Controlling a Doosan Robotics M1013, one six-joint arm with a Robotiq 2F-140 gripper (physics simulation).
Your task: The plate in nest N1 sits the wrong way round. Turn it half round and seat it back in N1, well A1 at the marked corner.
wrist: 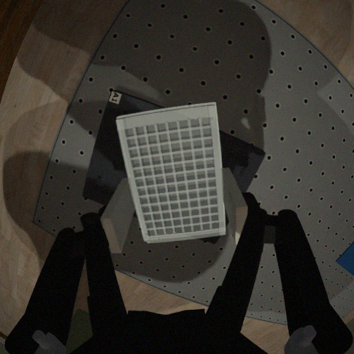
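A white well plate (pixel 175 175) with a grid of square wells is held between the two finger pads of my gripper (pixel 176 187), near the middle of the view. My gripper is shut on its long sides. The plate hangs above a dark nest (pixel 102 160) and hides much of it. The nest lies turned at an angle to the plate. A small label marked A1 (pixel 115 97) sits at the nest's upper left corner in the view. Which corner of the plate is well A1 cannot be told.
The nest lies on a grey perforated board (pixel 295 120) with rows of holes. Pale wooden table top (pixel 50 65) shows around the board. Part of a blue object (pixel 347 260) shows at the right edge. A dark green patch (pixel 81 330) shows at the lower left. Broad shadows fall over the board.
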